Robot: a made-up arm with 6 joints.
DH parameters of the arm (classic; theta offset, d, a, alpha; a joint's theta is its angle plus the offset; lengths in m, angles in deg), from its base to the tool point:
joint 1: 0 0.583 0 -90
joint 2: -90 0 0.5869 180
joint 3: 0 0 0 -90
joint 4: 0 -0.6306 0 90
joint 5: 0 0.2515 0 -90
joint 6: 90 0 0 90
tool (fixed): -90 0 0 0
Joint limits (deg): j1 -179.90..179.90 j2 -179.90..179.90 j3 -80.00..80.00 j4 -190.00..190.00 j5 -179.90..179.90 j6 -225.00..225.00
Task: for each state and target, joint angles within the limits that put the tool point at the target. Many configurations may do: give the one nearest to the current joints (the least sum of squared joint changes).
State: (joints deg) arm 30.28 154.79 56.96 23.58 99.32 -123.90
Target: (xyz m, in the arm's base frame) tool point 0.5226 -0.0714 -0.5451
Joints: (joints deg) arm 16.75 152.37 70.13 29.45 99.32 -123.90
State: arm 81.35 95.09 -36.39 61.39 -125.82 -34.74
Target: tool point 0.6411 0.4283 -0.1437
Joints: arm 43.30 98.29 4.96 59.40 -125.82 -34.74
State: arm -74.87 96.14 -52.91 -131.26 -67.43 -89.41
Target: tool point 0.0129 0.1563 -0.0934
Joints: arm -56.89 127.31 -3.96 -112.49 -67.43 -89.41
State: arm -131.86 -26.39 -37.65 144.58 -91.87 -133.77
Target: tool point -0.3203 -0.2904 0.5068
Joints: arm -161.01 20.10 -68.93 132.63 -91.87 -133.77
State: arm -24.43 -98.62 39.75 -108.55 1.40 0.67
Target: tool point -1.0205 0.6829 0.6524
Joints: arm -23.10 -96.93 80.00 -154.93 1.40 0.67
